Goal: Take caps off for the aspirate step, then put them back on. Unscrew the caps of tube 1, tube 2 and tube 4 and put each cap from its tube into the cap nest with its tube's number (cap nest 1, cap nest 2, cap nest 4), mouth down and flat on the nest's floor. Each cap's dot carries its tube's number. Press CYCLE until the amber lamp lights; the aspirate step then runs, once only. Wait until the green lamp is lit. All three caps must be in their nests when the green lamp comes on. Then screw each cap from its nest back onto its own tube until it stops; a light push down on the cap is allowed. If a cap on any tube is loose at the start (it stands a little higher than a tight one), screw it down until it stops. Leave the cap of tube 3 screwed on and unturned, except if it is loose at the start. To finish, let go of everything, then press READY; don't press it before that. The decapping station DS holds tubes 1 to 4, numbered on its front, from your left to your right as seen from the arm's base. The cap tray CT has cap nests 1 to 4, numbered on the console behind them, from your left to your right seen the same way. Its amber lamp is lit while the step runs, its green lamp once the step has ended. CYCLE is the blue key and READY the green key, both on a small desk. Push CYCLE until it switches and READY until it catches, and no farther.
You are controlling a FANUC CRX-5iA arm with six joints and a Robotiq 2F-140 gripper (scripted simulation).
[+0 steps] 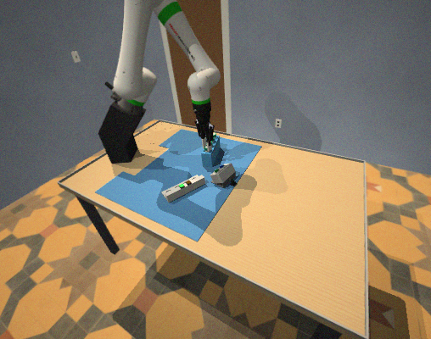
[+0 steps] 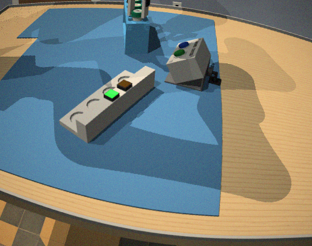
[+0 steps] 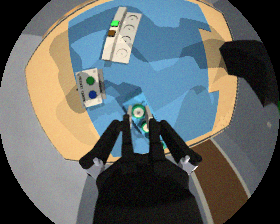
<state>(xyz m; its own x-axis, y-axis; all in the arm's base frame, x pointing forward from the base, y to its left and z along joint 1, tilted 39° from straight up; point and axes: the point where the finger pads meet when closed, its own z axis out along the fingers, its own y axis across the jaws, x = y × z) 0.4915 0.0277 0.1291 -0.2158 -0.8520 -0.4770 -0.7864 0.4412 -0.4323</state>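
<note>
My gripper is now 12 cm to the left of the green ready key, 12 cm short of it and 7 cm above it. Round my hand: blue cycle key 13 cm ahead, 7 cm to the right, 7 cm below; small grey desk 14 cm ahead, 9 cm to the right, 9 cm below.
</note>
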